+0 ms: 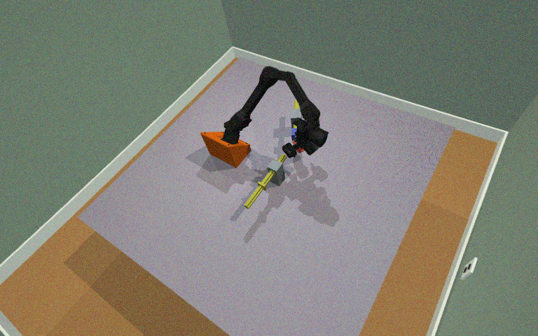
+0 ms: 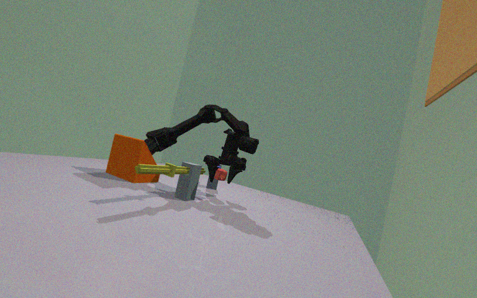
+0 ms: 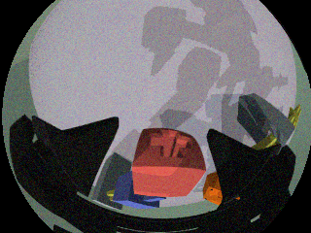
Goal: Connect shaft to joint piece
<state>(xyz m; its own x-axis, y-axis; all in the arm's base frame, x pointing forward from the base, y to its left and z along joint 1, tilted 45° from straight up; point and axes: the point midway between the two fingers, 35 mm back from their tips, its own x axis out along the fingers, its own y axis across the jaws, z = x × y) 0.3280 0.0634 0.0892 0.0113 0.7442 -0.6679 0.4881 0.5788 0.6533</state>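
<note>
The red square joint piece lies 10 mm behind my gripper tip, 10 mm to the left of it and 30 mm above it.
</note>
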